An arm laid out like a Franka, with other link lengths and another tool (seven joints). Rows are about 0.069 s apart.
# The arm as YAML. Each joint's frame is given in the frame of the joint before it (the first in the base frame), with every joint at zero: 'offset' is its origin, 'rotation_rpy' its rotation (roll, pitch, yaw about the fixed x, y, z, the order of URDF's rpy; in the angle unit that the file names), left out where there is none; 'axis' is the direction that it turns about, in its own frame. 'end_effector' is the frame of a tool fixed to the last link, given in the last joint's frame.
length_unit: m
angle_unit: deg
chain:
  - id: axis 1
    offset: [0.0, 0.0, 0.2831]
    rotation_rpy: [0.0, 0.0, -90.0]
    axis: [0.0, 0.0, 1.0]
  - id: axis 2
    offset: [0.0, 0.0, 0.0]
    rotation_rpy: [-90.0, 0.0, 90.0]
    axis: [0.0, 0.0, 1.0]
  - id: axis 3
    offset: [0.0, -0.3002, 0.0]
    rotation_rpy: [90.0, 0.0, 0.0]
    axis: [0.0, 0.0, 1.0]
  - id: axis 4
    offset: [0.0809, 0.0, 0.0]
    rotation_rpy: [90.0, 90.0, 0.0]
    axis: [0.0, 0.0, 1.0]
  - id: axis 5
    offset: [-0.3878, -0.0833, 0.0]
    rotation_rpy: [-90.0, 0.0, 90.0]
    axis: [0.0, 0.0, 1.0]
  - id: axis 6
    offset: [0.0, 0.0, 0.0]
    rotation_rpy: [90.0, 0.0, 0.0]
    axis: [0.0, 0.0, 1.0]
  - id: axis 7
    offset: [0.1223, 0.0, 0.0]
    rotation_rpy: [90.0, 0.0, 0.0]
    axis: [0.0, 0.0, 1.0]
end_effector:
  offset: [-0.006, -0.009, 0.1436]
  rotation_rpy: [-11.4, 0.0, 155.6]
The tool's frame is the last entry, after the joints.
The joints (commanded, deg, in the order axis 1, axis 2, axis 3, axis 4, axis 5, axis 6, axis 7), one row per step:
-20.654, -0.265, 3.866, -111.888, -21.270, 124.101, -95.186
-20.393, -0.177, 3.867, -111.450, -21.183, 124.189, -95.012
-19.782, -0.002, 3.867, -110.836, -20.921, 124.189, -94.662
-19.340, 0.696, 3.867, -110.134, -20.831, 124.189, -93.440
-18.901, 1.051, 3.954, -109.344, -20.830, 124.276, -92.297
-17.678, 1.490, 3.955, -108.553, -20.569, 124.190, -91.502
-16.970, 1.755, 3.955, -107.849, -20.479, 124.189, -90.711
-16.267, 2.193, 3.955, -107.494, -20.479, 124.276, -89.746
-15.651, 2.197, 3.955, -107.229, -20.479, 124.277, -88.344
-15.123, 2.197, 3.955, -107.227, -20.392, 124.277, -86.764
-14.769, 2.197, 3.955, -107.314, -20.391, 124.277, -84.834
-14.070, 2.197, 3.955, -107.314, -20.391, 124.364, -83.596
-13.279, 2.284, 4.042, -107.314, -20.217, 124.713, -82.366
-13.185, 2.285, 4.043, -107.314, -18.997, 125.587, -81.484
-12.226, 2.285, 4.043, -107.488, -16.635, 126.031, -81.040
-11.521, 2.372, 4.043, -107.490, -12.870, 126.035, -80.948
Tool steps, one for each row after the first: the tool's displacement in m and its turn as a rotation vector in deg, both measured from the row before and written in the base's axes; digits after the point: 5 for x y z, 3 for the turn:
0.00256, 0.00236, 0.00331, -0.004, -0.504, 0.099
0.00422, 0.00588, 0.00374, 0.177, -0.618, 0.194
0.00487, 0.00372, -0.00110, 0.322, -0.470, -0.717
0.00479, 0.00480, 0.00368, 0.093, -0.908, -0.500
0.00677, 0.01225, 0.00227, 0.333, -0.605, 0.372
0.00455, 0.00704, 0.00363, 0.151, -0.721, -0.052
0.00407, 0.00717, -0.00135, 0.233, -0.336, -0.156
0.00228, 0.00666, 0.00236, 0.235, -0.729, -0.672
0.00126, 0.00599, -0.00013, 0.414, -0.547, -0.952
0.00051, 0.00416, -0.00097, 0.430, -0.556, -1.419
0.00178, 0.00780, 0.00011, 0.263, -0.491, -0.410
0.00280, 0.01005, -0.00029, 0.446, -0.674, -0.197
0.00187, 0.00283, 0.00158, 1.309, -1.287, -0.851
0.00232, 0.01284, -0.00136, 2.318, -0.713, -0.120
0.00153, 0.01081, -0.00203, 3.551, -0.418, -0.656

